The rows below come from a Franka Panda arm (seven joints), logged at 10 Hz.
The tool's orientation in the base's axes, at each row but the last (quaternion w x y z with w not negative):
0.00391, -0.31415, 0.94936, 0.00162
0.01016, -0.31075, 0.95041, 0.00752
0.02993, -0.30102, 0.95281, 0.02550
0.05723, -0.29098, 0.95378, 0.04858
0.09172, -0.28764, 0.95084, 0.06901
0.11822, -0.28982, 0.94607, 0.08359
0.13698, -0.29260, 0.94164, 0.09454
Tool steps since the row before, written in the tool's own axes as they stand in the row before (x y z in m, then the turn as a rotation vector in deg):
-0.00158, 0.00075, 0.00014, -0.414, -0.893, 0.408
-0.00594, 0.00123, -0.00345, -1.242, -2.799, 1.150
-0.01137, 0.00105, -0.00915, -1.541, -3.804, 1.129
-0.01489, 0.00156, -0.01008, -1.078, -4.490, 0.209
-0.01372, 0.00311, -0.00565, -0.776, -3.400, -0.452
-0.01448, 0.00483, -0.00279, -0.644, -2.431, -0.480
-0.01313, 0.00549, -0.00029, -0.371, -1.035, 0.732
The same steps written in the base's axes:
0.00082, 0.00155, -0.00013, 0.868, -0.468, -0.405
0.00401, 0.00443, 0.00360, 2.672, -1.501, -1.142
0.00830, 0.00675, 0.00998, 3.494, -2.153, -1.130
0.01058, 0.00820, 0.01211, 3.422, -3.090, -0.325
0.00872, 0.00886, 0.00868, 2.476, -2.474, 0.339
0.00841, 0.01097, 0.00705, 1.815, -1.757, 0.417
0.00716, 0.01127, 0.00492, 1.039, -0.455, -0.677

